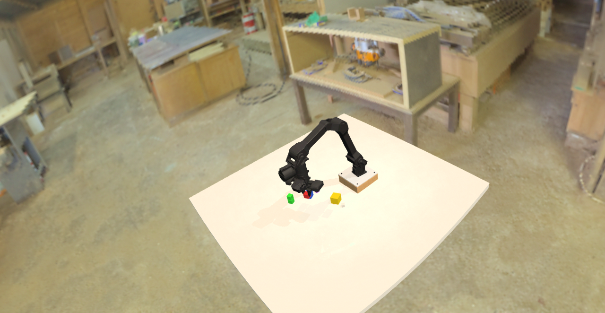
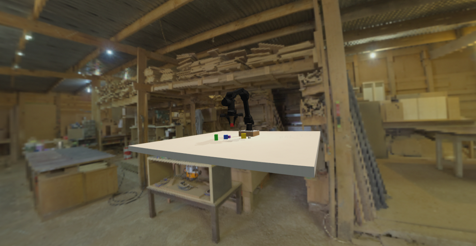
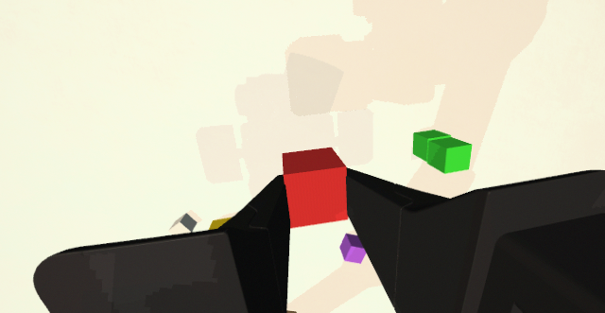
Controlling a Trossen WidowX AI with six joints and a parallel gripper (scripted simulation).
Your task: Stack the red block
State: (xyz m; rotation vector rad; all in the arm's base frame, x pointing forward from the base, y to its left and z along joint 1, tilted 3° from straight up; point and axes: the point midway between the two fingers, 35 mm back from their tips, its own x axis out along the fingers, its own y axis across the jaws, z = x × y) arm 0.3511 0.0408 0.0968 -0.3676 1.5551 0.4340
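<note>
Now: the blue block 6 cm behind my gripper tip, 12 cm to the right of it and 11 cm below it. The rest, counted from my gripper tip: yellow block 15 cm behind, 1 cm to the left, 10 cm below; red block right at my gripper tip; purple block 11 cm behind, 13 cm to the right, 11 cm below.
</note>
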